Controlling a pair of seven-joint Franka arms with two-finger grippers.
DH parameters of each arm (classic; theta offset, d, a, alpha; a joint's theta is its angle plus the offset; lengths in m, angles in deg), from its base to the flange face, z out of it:
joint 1: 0 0.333 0 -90
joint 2: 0 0 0 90
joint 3: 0 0.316 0.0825 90
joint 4: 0 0 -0.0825 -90
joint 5: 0 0.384 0 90
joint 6: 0 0 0.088 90
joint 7: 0 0.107 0 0
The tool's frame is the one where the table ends.
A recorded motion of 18 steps. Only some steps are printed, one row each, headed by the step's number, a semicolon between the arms.
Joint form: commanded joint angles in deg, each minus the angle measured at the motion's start. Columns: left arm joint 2, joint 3, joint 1, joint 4, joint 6, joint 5, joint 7; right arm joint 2, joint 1, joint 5, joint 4, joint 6, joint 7, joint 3.
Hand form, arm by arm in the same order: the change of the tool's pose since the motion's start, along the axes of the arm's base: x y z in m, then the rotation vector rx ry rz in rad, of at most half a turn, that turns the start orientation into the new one. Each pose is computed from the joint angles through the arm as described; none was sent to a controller.
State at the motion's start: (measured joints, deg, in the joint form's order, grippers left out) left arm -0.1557 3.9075 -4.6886 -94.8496 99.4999 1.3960 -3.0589; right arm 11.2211 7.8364 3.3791 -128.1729 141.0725 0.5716 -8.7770
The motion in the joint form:
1: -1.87 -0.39 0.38 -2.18 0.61 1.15 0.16; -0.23 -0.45 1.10 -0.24 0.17 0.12 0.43
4: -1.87 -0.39 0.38 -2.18 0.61 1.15 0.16; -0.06 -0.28 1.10 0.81 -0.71 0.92 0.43
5: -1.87 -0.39 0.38 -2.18 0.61 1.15 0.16; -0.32 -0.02 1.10 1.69 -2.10 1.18 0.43
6: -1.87 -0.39 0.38 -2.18 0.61 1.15 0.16; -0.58 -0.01 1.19 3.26 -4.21 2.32 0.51
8: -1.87 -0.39 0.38 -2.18 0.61 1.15 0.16; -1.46 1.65 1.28 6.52 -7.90 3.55 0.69
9: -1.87 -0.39 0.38 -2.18 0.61 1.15 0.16; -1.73 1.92 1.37 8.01 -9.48 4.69 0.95
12: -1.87 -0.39 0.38 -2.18 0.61 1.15 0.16; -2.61 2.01 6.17 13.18 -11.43 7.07 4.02
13: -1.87 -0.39 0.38 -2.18 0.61 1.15 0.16; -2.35 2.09 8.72 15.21 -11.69 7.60 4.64
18: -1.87 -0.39 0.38 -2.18 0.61 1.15 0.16; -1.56 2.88 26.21 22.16 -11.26 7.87 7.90
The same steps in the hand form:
1: -0.0095 0.0023 0.0009 0.0182 -0.0053 -0.0050; -0.0010 -0.0003 0.0006 0.0144 -0.0031 -0.0173
4: -0.0095 0.0023 0.0009 0.0182 -0.0053 -0.0050; 0.0036 0.0016 0.0051 0.0154 -0.0030 -0.0274
5: -0.0095 0.0023 0.0009 0.0182 -0.0053 -0.0050; 0.0064 0.0045 0.0116 0.0176 0.0015 -0.0264
6: -0.0095 0.0023 0.0009 0.0182 -0.0053 -0.0050; 0.0116 0.0060 0.0221 0.0222 0.0068 -0.0442
8: -0.0095 0.0023 0.0009 0.0182 -0.0053 -0.0050; 0.0224 0.0254 0.0491 0.0304 0.0001 -0.0310
9: -0.0095 0.0023 0.0009 0.0182 -0.0053 -0.0050; 0.0268 0.0313 0.0605 0.0353 -0.0021 -0.0409
12: -0.0095 0.0023 0.0009 0.0182 -0.0053 -0.0050; 0.0444 0.0671 0.1067 0.1235 -0.0639 -0.0723
13: -0.0095 0.0023 0.0009 0.0182 -0.0053 -0.0050; 0.0517 0.0765 0.1203 0.1663 -0.0849 -0.0923
18: -0.0095 0.0023 0.0009 0.0182 -0.0053 -0.0050; 0.0715 0.1294 0.1735 0.4548 -0.1527 -0.1817

